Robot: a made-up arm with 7 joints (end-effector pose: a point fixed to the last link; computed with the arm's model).
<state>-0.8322 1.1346 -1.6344 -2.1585 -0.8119 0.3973 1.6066</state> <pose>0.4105 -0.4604 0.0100 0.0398 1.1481 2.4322</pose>
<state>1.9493 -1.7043 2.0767 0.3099 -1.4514 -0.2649 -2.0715</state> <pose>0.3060 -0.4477 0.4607 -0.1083 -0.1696 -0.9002</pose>
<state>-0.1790 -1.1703 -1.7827 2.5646 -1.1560 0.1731 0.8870</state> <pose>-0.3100 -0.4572 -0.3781 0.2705 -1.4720 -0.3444</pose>
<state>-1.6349 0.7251 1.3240 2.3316 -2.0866 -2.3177 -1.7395</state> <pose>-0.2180 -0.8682 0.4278 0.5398 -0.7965 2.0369</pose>
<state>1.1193 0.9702 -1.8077 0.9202 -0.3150 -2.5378 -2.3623</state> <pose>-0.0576 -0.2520 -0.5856 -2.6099 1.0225 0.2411</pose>
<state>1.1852 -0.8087 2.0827 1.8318 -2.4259 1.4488 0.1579</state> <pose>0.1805 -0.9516 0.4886 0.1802 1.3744 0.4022</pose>
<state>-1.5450 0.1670 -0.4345 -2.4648 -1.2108 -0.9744 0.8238</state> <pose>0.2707 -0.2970 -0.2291 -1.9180 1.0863 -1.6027</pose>
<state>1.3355 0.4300 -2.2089 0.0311 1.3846 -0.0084 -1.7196</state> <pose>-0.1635 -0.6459 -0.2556 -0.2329 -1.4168 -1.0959</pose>
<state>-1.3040 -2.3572 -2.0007 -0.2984 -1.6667 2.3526 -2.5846</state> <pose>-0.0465 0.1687 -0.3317 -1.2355 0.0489 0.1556</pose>
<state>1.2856 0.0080 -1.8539 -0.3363 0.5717 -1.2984 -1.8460</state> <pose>-0.3928 -0.8103 -0.0360 0.4804 -1.4092 -0.8344</pose>
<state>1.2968 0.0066 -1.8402 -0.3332 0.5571 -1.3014 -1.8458</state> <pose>-0.3963 -0.8065 -0.0348 0.4838 -1.4077 -0.8443</pose>
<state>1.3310 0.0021 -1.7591 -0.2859 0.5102 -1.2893 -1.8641</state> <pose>-0.4107 -0.7756 -0.0372 0.4786 -1.4098 -0.9274</pose>
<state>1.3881 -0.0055 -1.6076 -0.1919 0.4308 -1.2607 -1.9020</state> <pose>-0.4303 -0.7098 -0.0416 0.4516 -1.4273 -1.0899</pose>
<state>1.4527 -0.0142 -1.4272 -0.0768 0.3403 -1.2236 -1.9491</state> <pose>-0.4390 -0.6221 -0.0447 0.3935 -1.4670 -1.2877</pose>
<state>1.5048 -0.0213 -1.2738 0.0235 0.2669 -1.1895 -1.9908</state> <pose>-0.4310 -0.5429 -0.0465 0.3206 -1.5143 -1.4574</pose>
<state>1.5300 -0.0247 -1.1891 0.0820 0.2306 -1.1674 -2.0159</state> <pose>-0.4193 -0.4983 -0.0482 0.2705 -1.5434 -1.5539</pose>
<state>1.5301 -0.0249 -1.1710 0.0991 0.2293 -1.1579 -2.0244</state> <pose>-0.4150 -0.4881 -0.0496 0.2576 -1.5463 -1.5804</pose>
